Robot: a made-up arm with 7 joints.
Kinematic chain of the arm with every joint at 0, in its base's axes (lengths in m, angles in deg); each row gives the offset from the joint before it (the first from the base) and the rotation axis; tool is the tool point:
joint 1: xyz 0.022 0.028 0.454 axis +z
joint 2: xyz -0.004 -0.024 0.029 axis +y
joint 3: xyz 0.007 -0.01 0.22 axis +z
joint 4: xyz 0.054 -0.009 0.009 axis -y
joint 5: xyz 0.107 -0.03 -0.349 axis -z
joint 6: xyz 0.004 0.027 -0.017 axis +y
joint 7: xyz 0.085 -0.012 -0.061 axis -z
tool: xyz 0 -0.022 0.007
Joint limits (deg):
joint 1: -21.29..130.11
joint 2: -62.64..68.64
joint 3: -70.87..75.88
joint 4: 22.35..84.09
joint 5: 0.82..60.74
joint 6: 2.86..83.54
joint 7: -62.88..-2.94
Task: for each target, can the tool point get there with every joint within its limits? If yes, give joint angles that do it. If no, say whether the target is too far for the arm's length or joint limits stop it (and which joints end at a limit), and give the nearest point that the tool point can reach.
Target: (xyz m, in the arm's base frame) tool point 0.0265 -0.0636 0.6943
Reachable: no: joint limits stop it (at a limit: joint 1, joint 2, joint 4, joint 5, joint 6, joint 7) | nearest point 0.2195 -0.1808 0.7562 | short by 0.234 m
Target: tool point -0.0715 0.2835 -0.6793
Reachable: no: too far | nearest point -0.0640 0.2629 0.0078 | short by 0.687 m
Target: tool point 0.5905 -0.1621 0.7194
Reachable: yes | joints 22.57 6.84 -36.43 79.28 7.68 42.44 -58.28
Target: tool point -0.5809 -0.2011 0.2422
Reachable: no: joint limits stop it (at a limit: joint 1, joint 2, joint 7) | nearest point -0.4714 -0.1067 0.3144 | short by 0.162 m
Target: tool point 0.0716 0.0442 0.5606
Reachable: no: joint limits stop it (at a limit: joint 2, joint 4, joint 6, joint 7) | nearest point 0.2981 0.1182 0.6271 | short by 0.247 m
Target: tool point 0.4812 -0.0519 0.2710
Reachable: yes | joints 14.77 27.71 -13.87 50.62 24.67 60.63 -40.38
